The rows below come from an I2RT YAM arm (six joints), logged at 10 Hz.
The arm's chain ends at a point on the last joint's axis. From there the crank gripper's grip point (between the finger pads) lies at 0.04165 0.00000 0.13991 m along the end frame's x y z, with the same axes.
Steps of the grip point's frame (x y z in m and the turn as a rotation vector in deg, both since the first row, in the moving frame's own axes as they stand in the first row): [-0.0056, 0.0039, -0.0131, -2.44, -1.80, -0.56]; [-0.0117, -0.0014, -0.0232, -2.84, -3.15, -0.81]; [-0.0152, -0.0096, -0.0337, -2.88, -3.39, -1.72]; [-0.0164, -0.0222, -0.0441, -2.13, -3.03, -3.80]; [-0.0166, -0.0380, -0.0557, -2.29, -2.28, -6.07]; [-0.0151, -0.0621, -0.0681, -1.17, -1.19, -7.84]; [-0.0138, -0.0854, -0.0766, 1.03, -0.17, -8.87]
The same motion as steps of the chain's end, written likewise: [-0.0012, -0.0017, -0.0142, -2.44, -1.80, -0.56]; [-0.0040, -0.0079, -0.0251, -2.84, -3.15, -0.81]; [-0.0069, -0.0156, -0.0358, -2.88, -3.39, -1.72]; [-0.0090, -0.0249, -0.0461, -2.13, -3.03, -3.80]; [-0.0111, -0.0395, -0.0572, -2.29, -2.28, -6.07]; [-0.0120, -0.0595, -0.0690, -1.17, -1.19, -7.84]; [-0.0127, -0.0765, -0.0766, 1.03, -0.17, -8.87]
